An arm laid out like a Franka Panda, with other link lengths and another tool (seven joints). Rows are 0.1 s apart.
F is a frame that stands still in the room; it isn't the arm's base.
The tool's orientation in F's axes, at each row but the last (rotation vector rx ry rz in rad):
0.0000, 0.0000, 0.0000
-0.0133, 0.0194, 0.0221
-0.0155, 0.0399, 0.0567
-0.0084, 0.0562, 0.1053
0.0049, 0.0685, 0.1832
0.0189, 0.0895, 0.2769
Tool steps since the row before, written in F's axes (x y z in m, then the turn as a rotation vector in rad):
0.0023, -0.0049, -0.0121, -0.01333, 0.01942, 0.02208
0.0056, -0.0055, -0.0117, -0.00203, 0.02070, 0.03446
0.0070, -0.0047, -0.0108, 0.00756, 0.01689, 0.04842
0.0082, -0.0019, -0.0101, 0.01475, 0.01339, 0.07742
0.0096, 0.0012, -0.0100, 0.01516, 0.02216, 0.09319
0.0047, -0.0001, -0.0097, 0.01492, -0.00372, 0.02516
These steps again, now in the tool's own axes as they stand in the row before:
0.0023, -0.0049, -0.0121, -0.01333, 0.01942, 0.02208
0.0057, -0.0055, -0.0117, -0.00225, 0.02029, 0.03469
0.0072, -0.0049, -0.0106, 0.00654, 0.01574, 0.04895
0.0085, -0.0027, -0.0096, 0.01167, 0.01134, 0.07827
0.0103, -0.0007, -0.0093, 0.01261, 0.02007, 0.09404
0.0053, -0.0017, -0.0092, 0.01112, -0.00686, 0.02643

